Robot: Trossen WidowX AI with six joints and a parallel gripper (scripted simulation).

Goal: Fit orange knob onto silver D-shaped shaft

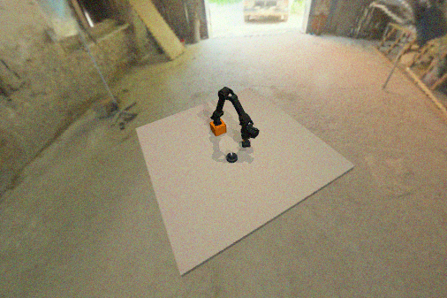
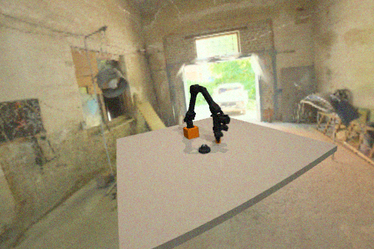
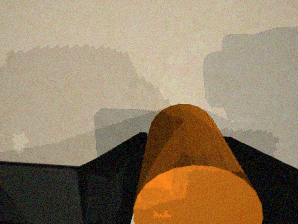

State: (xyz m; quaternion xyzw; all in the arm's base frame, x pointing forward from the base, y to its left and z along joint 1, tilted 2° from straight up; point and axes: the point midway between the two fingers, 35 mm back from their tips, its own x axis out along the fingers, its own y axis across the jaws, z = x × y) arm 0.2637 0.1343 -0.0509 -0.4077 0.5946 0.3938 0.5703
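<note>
My gripper tip is now 30 mm below the orange knob. From my gripper tip the other things lie so: round black pedestal 80 mm ahead, 150 mm to the right, 20 mm above.
</note>
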